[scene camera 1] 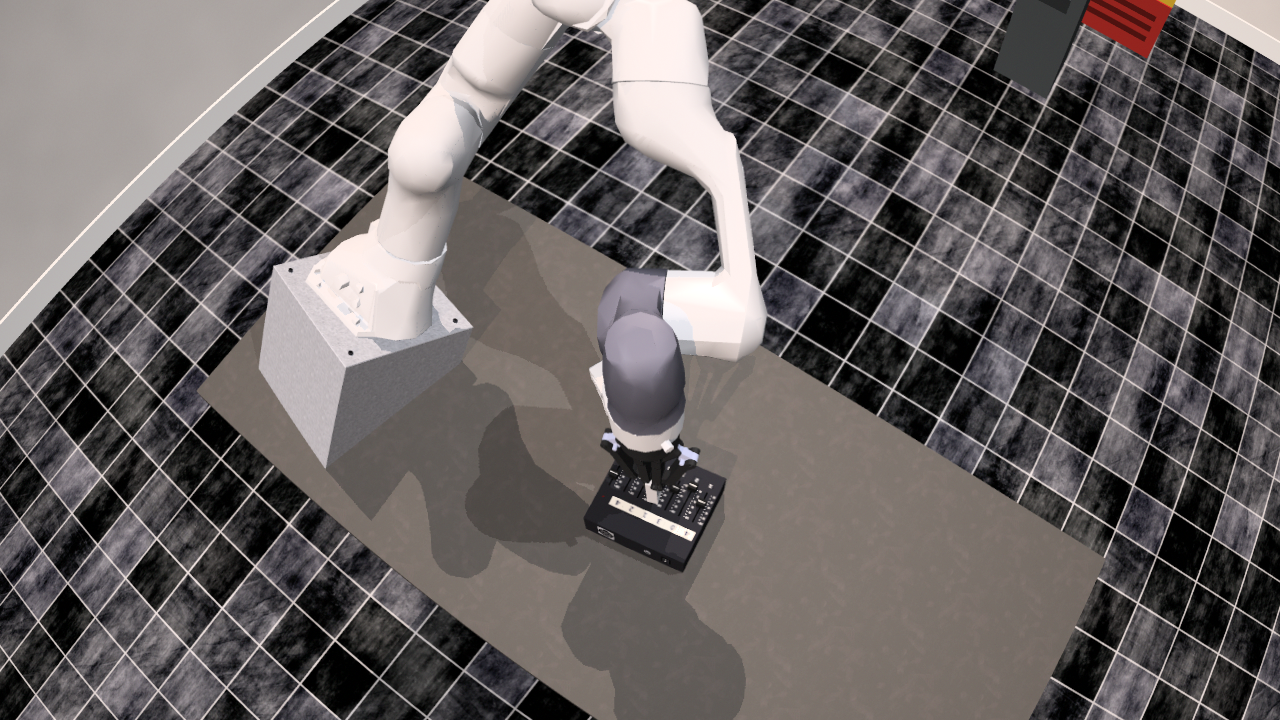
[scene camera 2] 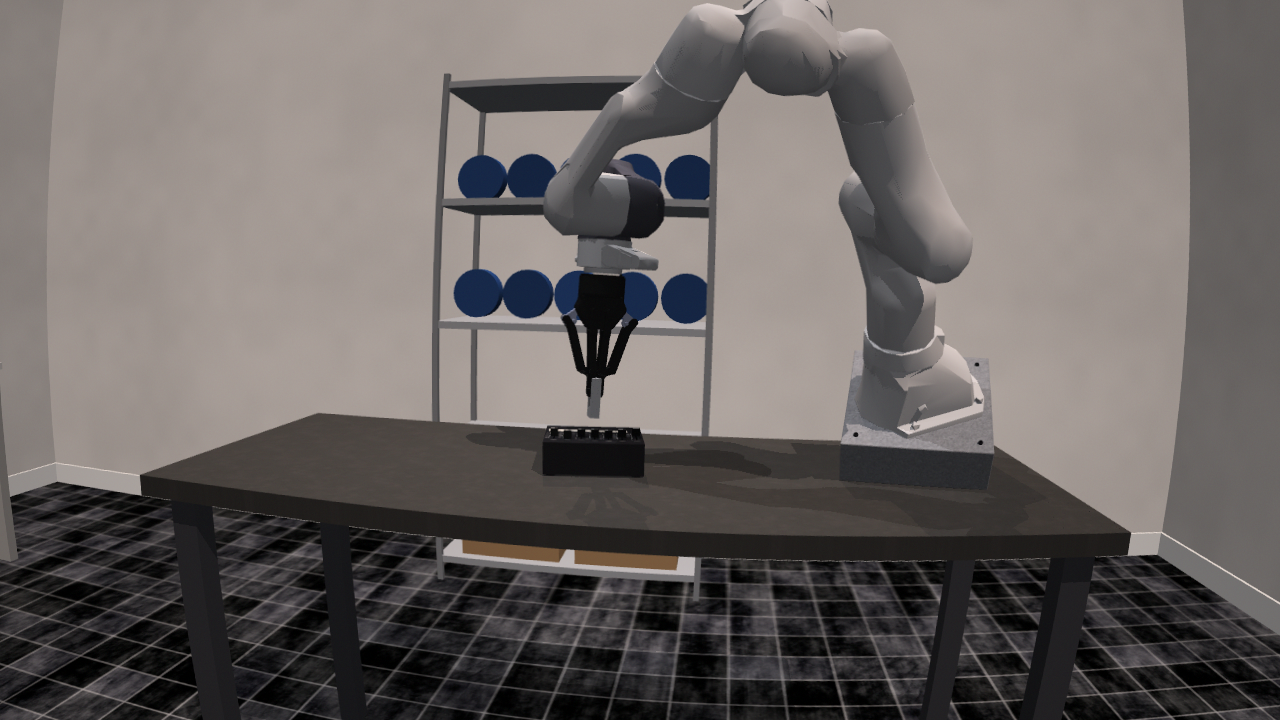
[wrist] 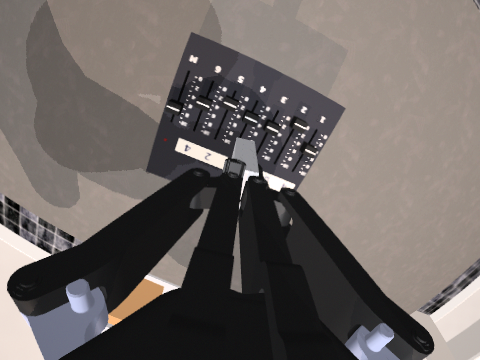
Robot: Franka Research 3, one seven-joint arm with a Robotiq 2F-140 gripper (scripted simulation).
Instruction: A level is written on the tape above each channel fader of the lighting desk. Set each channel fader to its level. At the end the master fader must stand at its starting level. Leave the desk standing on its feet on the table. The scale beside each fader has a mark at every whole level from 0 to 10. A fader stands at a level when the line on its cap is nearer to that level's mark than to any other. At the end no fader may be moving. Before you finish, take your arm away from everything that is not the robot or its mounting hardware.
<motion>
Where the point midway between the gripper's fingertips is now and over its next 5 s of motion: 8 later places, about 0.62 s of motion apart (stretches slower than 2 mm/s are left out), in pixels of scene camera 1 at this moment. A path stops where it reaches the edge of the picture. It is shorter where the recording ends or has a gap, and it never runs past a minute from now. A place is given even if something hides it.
My gripper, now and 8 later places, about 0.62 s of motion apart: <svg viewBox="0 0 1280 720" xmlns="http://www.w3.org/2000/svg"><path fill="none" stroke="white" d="M655 494L653 494L654 493L652 493L652 494L656 490L658 487L655 490L659 483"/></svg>
</motion>
